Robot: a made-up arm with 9 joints. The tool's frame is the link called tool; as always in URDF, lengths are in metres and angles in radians.
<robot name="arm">
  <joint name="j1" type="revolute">
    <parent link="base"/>
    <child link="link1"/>
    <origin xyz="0 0 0.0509" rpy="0 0 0"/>
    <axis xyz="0 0 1"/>
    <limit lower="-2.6" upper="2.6"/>
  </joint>
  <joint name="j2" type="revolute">
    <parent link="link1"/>
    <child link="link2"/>
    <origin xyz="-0.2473 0.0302 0.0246" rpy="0 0 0"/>
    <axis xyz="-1 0 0"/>
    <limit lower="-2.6" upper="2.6"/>
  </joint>
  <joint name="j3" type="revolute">
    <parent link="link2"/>
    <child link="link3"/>
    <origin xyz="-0.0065 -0.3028 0.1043" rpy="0 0 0"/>
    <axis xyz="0 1 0"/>
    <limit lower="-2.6" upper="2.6"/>
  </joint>
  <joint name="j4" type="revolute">
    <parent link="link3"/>
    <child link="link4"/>
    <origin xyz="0.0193 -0.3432 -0.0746" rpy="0 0 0"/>
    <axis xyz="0 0 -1"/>
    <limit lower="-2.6" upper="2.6"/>
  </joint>
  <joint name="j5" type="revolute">
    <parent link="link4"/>
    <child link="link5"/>
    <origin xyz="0.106 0.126 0.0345" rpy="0 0 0"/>
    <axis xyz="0 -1 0"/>
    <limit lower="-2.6" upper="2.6"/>
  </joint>
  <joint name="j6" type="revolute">
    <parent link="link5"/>
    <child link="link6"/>
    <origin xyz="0.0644 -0.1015 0.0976" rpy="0 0 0"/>
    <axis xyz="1 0 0"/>
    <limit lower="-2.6" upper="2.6"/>
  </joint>
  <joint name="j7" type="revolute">
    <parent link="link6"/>
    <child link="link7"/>
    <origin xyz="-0.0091 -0.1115 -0.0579" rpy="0 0 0"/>
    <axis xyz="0 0 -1"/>
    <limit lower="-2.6" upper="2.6"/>
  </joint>
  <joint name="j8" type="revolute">
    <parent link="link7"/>
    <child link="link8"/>
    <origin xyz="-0.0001 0.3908 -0.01" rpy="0 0 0"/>
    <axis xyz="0 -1 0"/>
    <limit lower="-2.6" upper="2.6"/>
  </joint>
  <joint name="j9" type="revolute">
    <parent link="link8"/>
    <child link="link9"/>
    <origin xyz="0.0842 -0.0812 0.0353" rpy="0 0 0"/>
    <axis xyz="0 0 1"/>
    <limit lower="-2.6" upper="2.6"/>
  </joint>
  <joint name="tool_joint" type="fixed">
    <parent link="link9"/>
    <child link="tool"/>
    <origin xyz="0.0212 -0.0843 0.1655" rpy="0 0 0"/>
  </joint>
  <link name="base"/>
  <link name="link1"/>
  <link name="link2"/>
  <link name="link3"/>
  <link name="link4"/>
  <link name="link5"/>
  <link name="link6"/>
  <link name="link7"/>
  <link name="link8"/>
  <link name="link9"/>
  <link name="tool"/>
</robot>
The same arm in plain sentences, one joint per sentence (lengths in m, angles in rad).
The arm has nine revolute joints in a row. What follows holds with every joint at zero, and every direction is one of the base frame's.
Joint 1 is mounted 0.0509 m along +z from the base frame's origin and rotates about +z, from -2.6 to 2.6 rad.
Joint 2 is mounted 0.2473 m along -x and 0.0302 m along +y and 0.0246 m along +z from joint 1 and rotates about -x, from -2.6 to 2.6 rad.
Joint 3 is mounted 0.0065 m along -x and 0.3028 m along -y and 0.1043 m along +z from joint 2 and rotates about +y, from -2.6 to 2.6 rad.
Joint 4 is mounted 0.0193 m along +x and 0.3432 m along -y and 0.0746 m along -z from joint 3 and rotates about -z, from -2.6 to 2.6 rad.
Joint 5 is mounted 0.106 m along +x and 0.126 m along +y and 0.0345 m along +z from joint 4 and rotates about -y, from -2.6 to 2.6 rad.
Joint 6 is mounted 0.0644 m along +x and 0.1015 m along -y and 0.0976 m along +z from joint 5 and rotates about +x, from -2.6 to 2.6 rad.
Joint 7 is mounted 0.0091 m along -x and 0.1115 m along -y and 0.0579 m along -z from joint 6 and rotates about -z, from -2.6 to 2.6 rad.
Joint 8 is mounted 0.0001 m along -x and 0.3908 m along +y and 0.01 m along -z from joint 7 and rotates about -y, from -2.6 to 2.6 rad.
Joint 9 is mounted 0.0842 m along +x and 0.0812 m along -y and 0.0353 m along +z from joint 8 and rotates about +z, from -2.6 to 2.6 rad.
The tool frame, which is the frame that the pose is given for, is mounted 0.0212 m along +x and 0.0843 m along -y and 0.1655 m along +z from joint 9; its axes are parallel to the base frame's.

